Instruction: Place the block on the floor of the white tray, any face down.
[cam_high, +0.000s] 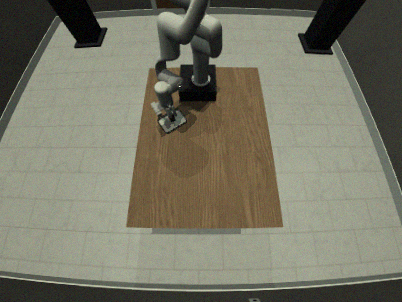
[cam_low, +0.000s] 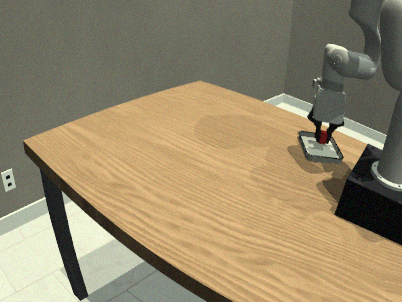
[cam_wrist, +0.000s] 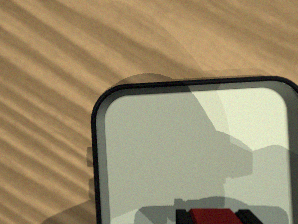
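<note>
The white tray is 40 mm below my hand. From my hand the other things lie so: small red block (10 mm below).
</note>
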